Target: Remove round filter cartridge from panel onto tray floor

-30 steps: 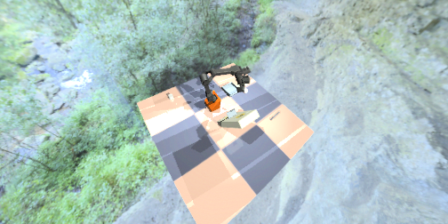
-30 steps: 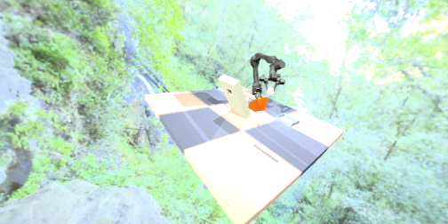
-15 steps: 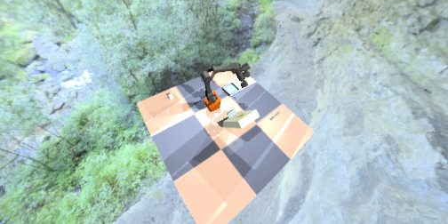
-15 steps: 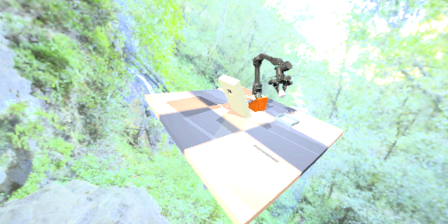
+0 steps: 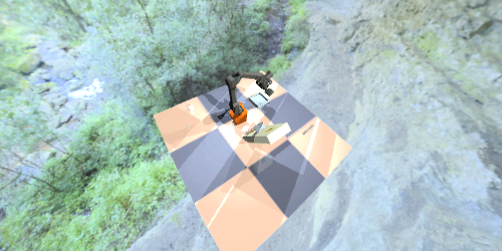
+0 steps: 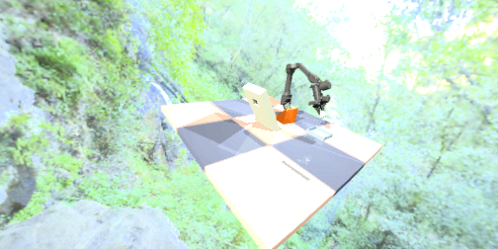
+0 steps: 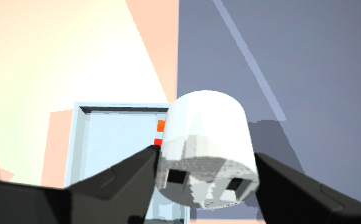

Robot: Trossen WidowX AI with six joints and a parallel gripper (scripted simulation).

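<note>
Now: the tray 8 cm behind my gripper tip, 1 cm to the right of it and 18 cm below it. The rest, counted from my gripper tip: cream service panel: 31 cm ahead, 28 cm to the right, 3 cm below; then round filter cartridge: right at my gripper tip.
</note>
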